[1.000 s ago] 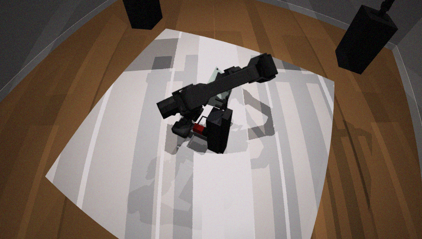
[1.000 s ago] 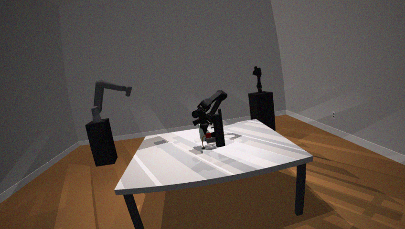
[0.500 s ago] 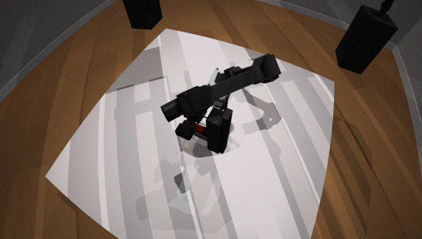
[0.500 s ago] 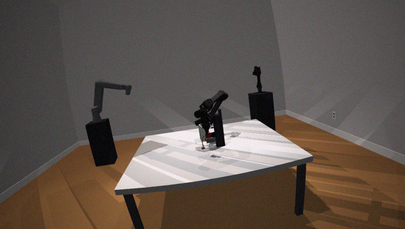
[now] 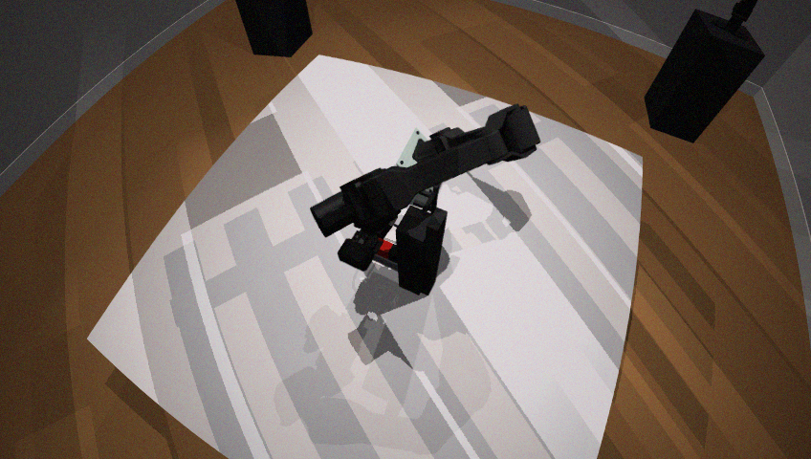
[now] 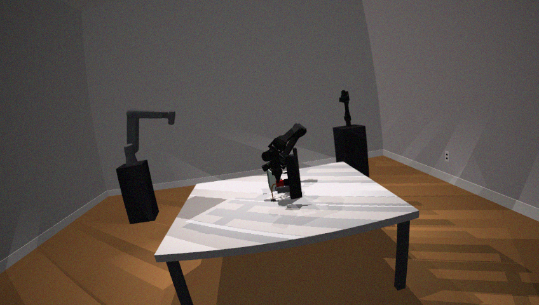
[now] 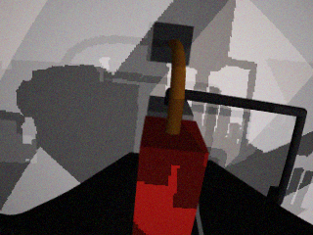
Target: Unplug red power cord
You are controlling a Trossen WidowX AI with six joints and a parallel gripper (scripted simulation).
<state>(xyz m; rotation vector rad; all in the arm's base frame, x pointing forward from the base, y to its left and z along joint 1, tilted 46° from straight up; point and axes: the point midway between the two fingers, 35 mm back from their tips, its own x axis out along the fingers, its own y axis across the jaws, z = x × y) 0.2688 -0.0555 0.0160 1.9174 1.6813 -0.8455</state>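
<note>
My gripper tip is now 30 mm to the right of the red plug.
</note>
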